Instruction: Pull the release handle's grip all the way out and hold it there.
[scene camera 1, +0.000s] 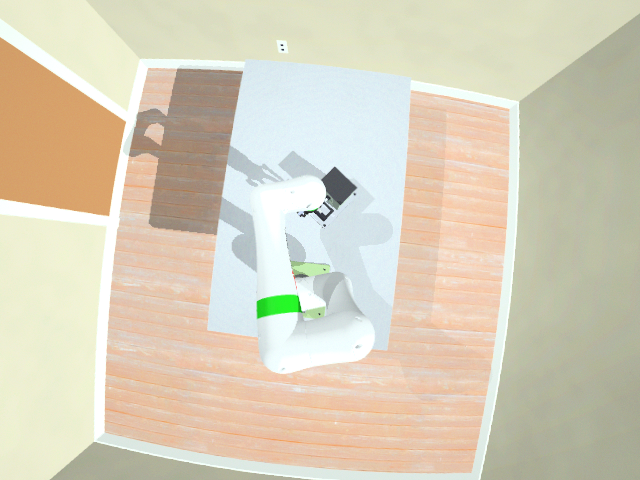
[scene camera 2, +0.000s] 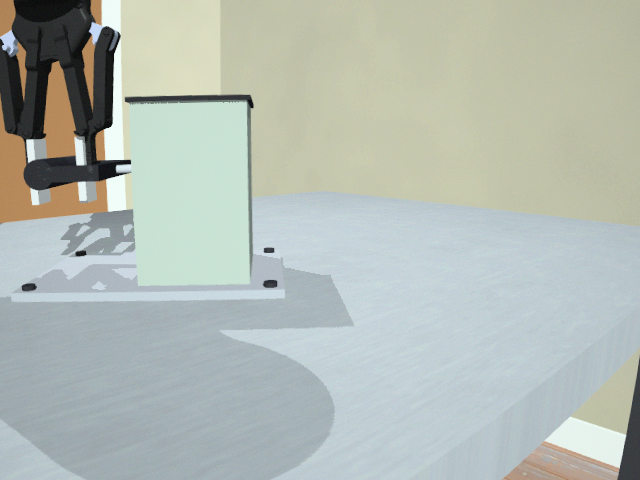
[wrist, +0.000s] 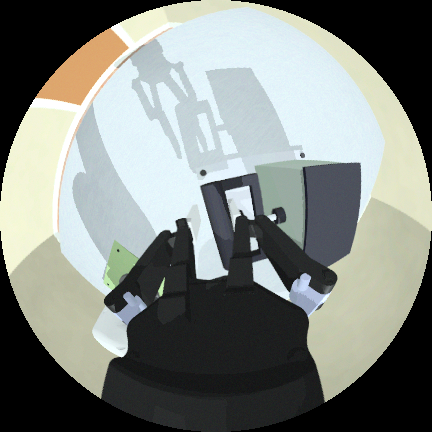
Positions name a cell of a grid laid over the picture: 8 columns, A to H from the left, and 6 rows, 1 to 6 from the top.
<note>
In view: my gripper (scene camera 2: A3).
My gripper also shows in the wrist view (wrist: D3).
</note>
